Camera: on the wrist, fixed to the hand. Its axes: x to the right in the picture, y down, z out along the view.
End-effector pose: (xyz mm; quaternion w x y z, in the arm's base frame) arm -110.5 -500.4 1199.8 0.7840 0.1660 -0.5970 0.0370
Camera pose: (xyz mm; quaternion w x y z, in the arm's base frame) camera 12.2 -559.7 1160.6 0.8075 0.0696 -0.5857 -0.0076
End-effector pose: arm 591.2 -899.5 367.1 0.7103 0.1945 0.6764 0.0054
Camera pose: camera 466.7 -958.3 333.2 0.7137 0.1316 0.6815 0.0946
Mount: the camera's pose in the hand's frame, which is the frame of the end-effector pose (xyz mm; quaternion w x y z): 6.0 -95.8 -104.4 0.9940 -0.1057 0.0190 0.0198
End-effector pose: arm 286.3 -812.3 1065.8 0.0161 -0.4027 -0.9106 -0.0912
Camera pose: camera 207.1 -889.7 1154.4 0.0075 0.4183 0.8873 0.1942
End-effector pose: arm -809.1 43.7 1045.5 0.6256 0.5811 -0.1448 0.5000
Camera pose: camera -772.1 154.3 964.8 0.6761 0.4991 -0.1964 0.5051
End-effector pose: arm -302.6 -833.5 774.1 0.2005 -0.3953 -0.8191 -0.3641
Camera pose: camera -378.0 -949.8 804.2 0.1803 -0.4234 -0.7641 -0.4521
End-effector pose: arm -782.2 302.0 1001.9 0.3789 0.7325 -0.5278 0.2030
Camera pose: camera -680.5 393.5 1039.2 0.4601 0.6738 -0.5534 0.1674
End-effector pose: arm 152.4 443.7 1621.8 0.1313 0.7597 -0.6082 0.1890
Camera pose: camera 233.5 504.9 1720.7 0.2186 0.7256 -0.6371 0.1406
